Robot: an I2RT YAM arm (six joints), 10 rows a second.
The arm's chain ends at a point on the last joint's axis. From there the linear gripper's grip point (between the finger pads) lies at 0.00 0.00 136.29 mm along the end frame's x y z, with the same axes.
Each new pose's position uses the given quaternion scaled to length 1; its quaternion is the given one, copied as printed.
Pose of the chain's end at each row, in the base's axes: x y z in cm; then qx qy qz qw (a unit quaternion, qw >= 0):
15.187 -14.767 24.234 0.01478 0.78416 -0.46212 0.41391
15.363 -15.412 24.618 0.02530 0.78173 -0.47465 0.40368
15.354 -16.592 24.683 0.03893 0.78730 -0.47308 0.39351
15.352 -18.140 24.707 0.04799 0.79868 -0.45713 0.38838
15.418 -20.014 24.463 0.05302 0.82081 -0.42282 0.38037
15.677 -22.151 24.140 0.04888 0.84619 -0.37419 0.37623
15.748 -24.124 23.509 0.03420 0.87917 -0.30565 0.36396
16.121 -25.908 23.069 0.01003 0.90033 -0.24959 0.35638
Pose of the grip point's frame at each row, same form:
23.848 -24.811 21.096 0.01478 0.78416 -0.46212 0.41391
23.638 -25.805 21.572 0.02530 0.78173 -0.47465 0.40368
23.297 -27.162 21.375 0.03893 0.78730 -0.47308 0.39351
23.209 -28.600 20.886 0.04799 0.79868 -0.45713 0.38838
23.317 -30.024 19.651 0.05302 0.82081 -0.42282 0.38037
23.856 -31.283 18.186 0.04888 0.84619 -0.37419 0.37623
24.185 -31.788 16.037 0.03420 0.87917 -0.30565 0.36396
24.799 -32.131 14.600 0.01003 0.90033 -0.24959 0.35638

